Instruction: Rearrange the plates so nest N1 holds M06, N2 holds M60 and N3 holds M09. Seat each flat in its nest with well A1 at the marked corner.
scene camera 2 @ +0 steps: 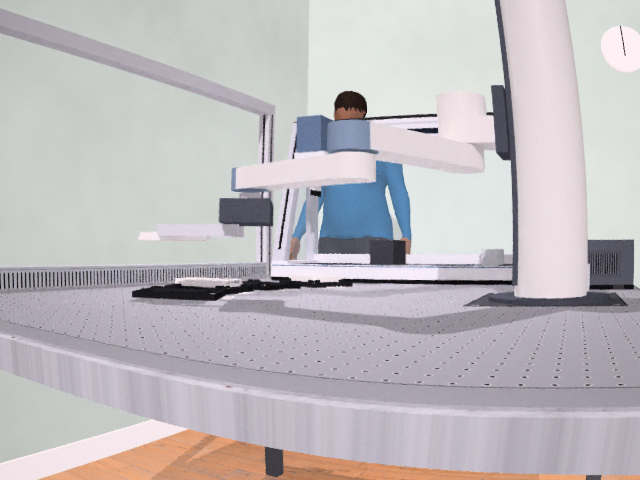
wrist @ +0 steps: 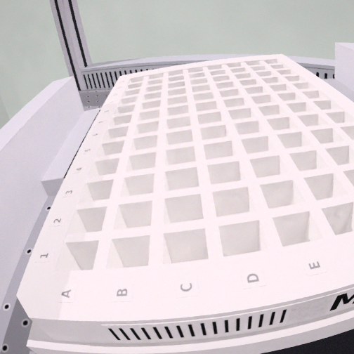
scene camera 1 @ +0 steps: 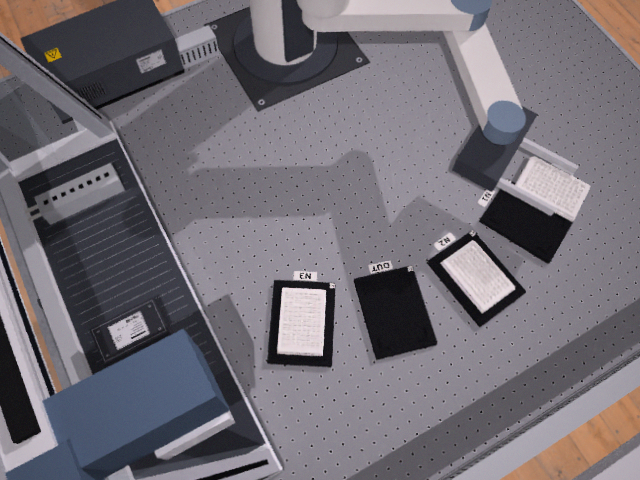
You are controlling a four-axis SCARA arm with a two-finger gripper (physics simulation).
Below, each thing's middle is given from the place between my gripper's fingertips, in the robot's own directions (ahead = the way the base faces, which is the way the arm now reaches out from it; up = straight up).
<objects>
I see the nest N1 (scene camera 1: 528, 227) 10 mm behind my hand, 30 mm to the right of it and 120 mm below it. Round my hand: nest N3 (scene camera 1: 302, 360): 50 mm behind, 550 mm to the right, 120 mm below; then nest N2 (scene camera 1: 457, 292): 40 mm ahead, 200 mm to the right, 120 mm below; then out nest (scene camera 1: 394, 310): 20 mm ahead, 380 mm to the right, 120 mm below.
</objects>
